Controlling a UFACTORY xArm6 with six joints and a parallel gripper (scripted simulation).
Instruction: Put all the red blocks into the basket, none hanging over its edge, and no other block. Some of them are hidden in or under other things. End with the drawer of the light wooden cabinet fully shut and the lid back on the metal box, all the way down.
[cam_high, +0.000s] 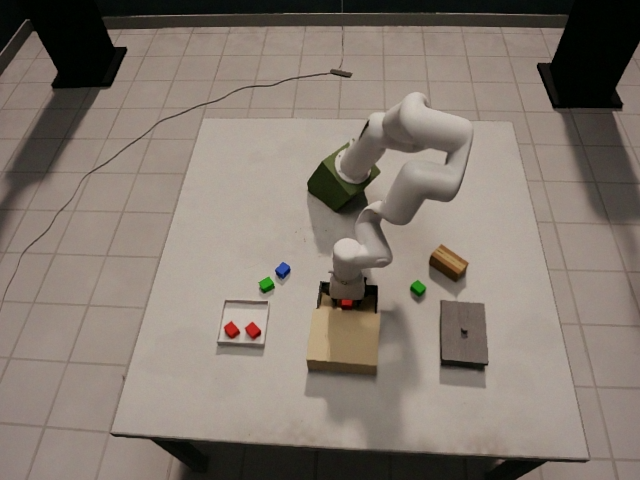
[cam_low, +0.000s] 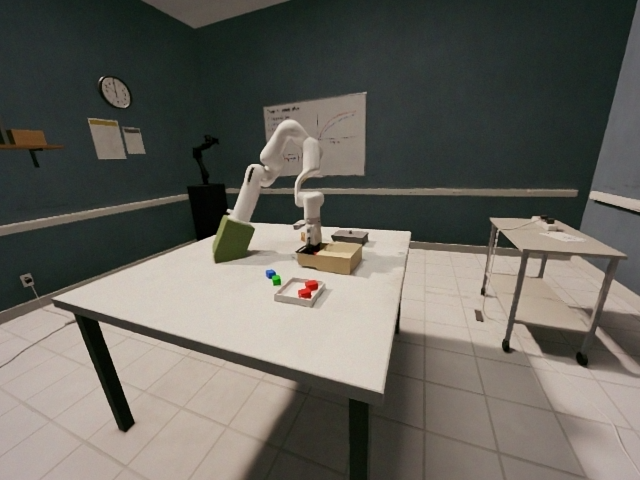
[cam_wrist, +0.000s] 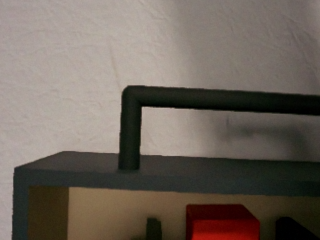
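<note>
Now: hand 1 cm short of the drawer and 1 cm above it. Round my hand: blue block (13 cm behind, 21 cm to the right, 3 cm below); then light wooden cabinet (8 cm ahead, 1 cm below); then white basket (6 cm ahead, 32 cm to the right, 3 cm below).
</note>
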